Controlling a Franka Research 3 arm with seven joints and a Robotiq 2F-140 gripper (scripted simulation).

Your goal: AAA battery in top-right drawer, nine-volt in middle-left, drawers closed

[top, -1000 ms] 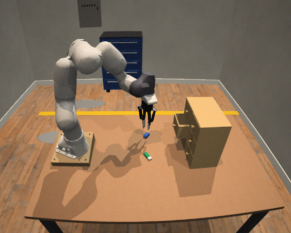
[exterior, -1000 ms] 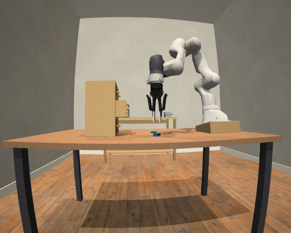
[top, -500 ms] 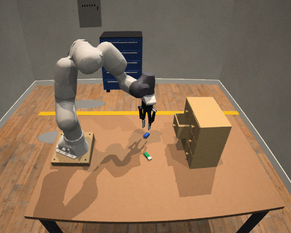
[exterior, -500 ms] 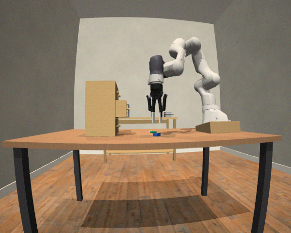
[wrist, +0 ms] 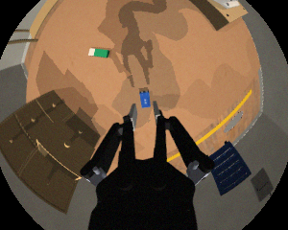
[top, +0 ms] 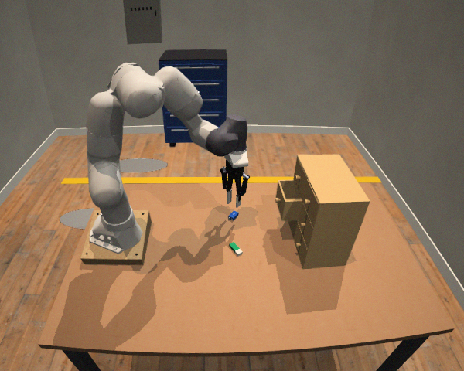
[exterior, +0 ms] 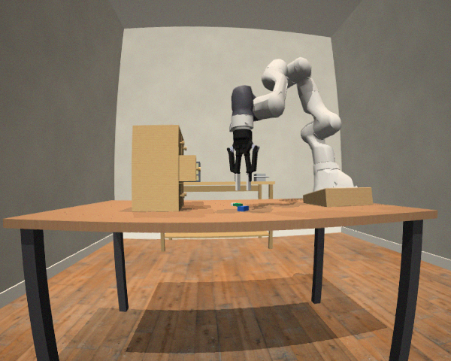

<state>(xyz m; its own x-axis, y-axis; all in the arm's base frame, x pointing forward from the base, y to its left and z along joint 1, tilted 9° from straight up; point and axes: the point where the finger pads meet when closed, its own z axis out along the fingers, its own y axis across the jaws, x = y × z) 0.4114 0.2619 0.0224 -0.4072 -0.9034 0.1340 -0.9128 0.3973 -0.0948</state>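
My hand is 10 mm to the left of the blue nine-volt battery and 100 mm above it. The rest, counted from my hand: thin black AAA battery (360 mm ahead, 150 mm to the right, 120 mm above); green-and-white AAA battery (40 mm ahead, 200 mm to the right, 100 mm below).
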